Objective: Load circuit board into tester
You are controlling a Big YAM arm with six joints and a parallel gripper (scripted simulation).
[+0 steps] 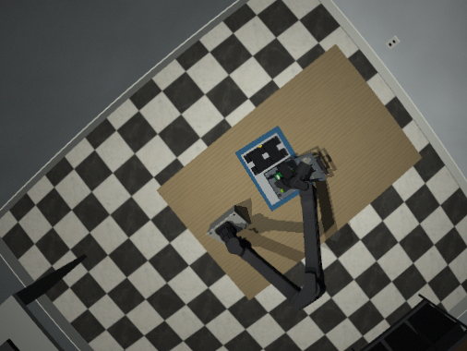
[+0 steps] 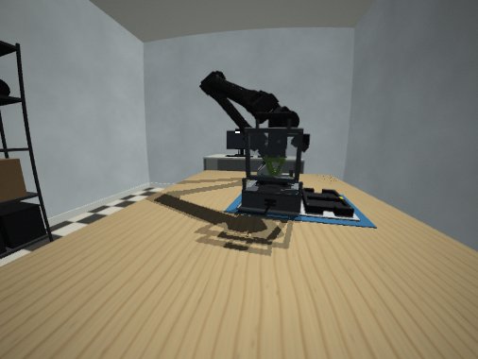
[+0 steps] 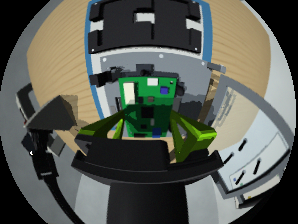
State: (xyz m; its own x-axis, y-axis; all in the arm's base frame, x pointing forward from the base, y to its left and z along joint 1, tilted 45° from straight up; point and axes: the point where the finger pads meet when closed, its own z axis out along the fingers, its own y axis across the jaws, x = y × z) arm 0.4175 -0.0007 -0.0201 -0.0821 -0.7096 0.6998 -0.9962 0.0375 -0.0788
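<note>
My gripper is now right at the green circuit board. Also, from my hand: tester plate 1 cm ahead, 1 cm to the left, 2 cm below; clear lid 13 cm ahead, 1 cm to the right, 9 cm above.
</note>
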